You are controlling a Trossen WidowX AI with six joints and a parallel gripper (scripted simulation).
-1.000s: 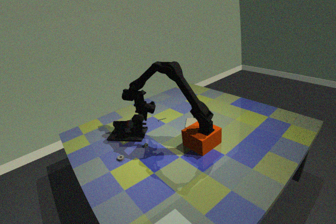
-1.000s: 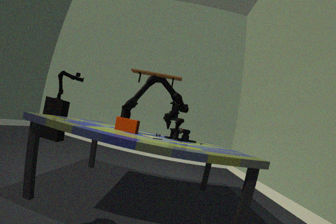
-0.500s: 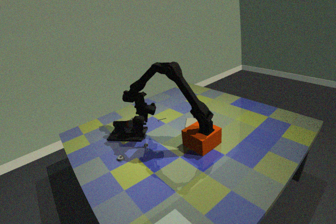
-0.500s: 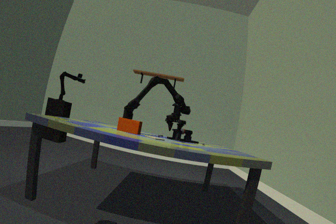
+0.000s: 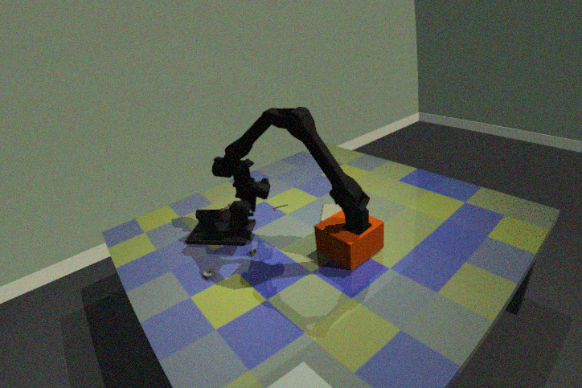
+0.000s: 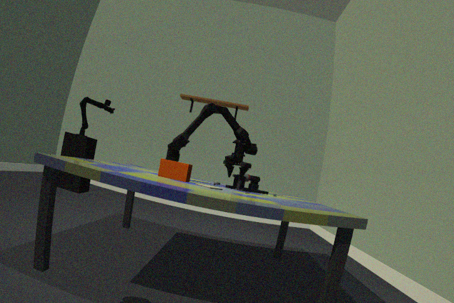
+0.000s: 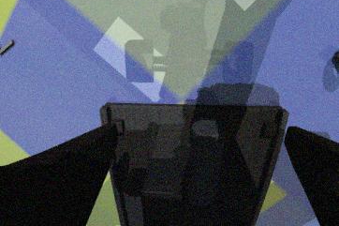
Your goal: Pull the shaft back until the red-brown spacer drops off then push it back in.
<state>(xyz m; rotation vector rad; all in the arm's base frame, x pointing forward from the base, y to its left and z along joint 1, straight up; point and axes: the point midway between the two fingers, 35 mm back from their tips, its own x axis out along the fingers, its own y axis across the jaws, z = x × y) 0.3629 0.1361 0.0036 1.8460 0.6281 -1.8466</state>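
My gripper tip is 5 cm short of the shaft, 3 cm to the right of it and 2 cm below it. Also, from my gripper tip: grey ring (8 cm behind, 24 cm to the left, 6 cm below); red-brown spacer (8 cm ahead, 6 cm to the left, 2 cm above); thin pin (7 cm ahead, 18 cm to the right, 6 cm below).
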